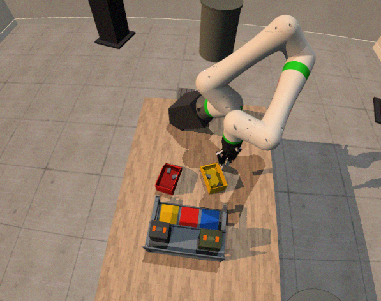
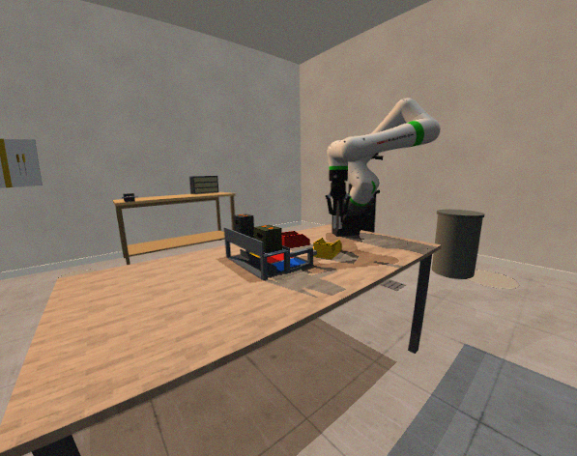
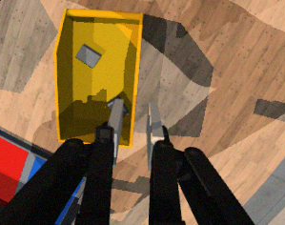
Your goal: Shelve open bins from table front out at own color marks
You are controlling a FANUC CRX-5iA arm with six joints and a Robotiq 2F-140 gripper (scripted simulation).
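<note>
Now: hand 30 mm short of the yellow bin, 40 mm to the left of it and 140 mm above it. Round my hand: blue-marked place 300 mm ahead, 40 mm to the left, 170 mm below; red bin 140 mm ahead, 270 mm to the right, 140 mm below; red mark 330 mm ahead, 70 mm to the right, 170 mm below.
</note>
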